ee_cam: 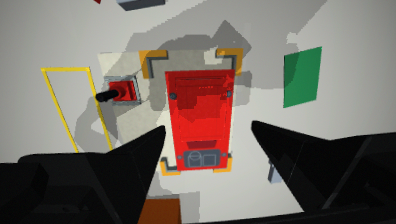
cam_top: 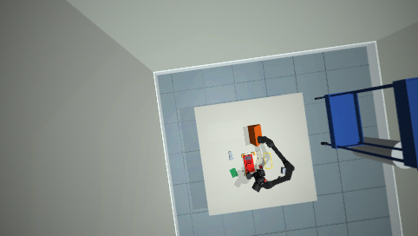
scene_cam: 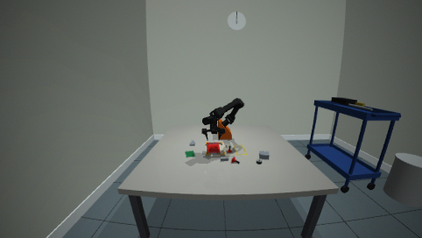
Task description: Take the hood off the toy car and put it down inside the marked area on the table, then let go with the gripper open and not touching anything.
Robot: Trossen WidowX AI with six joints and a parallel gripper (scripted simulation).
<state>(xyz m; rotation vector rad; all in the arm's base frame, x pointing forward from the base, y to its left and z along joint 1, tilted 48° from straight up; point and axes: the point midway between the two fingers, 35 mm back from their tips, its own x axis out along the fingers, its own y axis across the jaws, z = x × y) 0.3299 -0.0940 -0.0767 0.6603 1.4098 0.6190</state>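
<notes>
My gripper tip is now 6 cm above the hood. From my gripper tip the other things lie so: green piece (19 cm to the right, 10 cm below, 3 cm ahead).
</notes>
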